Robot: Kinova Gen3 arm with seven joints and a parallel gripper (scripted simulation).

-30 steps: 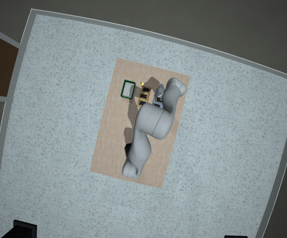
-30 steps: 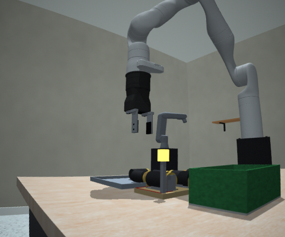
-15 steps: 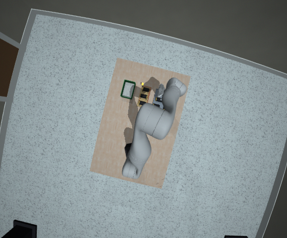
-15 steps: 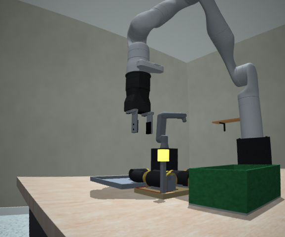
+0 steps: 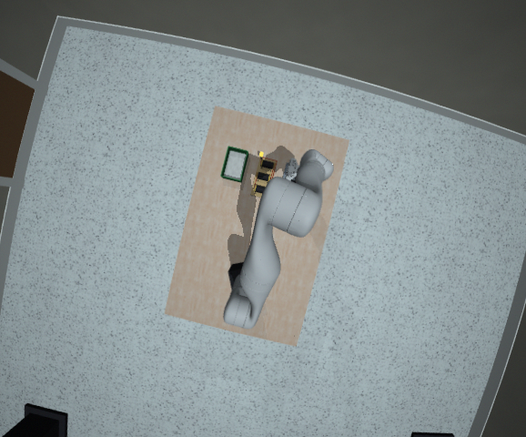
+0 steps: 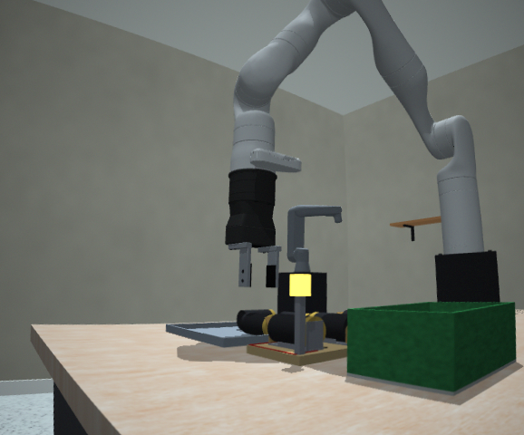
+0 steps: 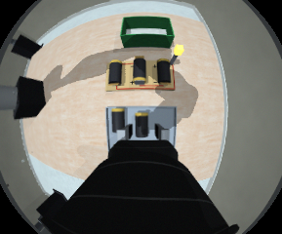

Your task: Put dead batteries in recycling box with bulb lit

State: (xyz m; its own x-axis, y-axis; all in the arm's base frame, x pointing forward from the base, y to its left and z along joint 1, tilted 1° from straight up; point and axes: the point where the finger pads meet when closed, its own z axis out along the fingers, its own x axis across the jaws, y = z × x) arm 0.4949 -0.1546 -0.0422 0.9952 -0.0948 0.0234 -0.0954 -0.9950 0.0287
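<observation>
Right now the grey tray is 90 mm below my hand, 40 mm to the right of it and 10 mm behind it. From my hand the other things lie so: green recycling box (290 mm to the left, 80 mm below, 40 mm ahead).
</observation>
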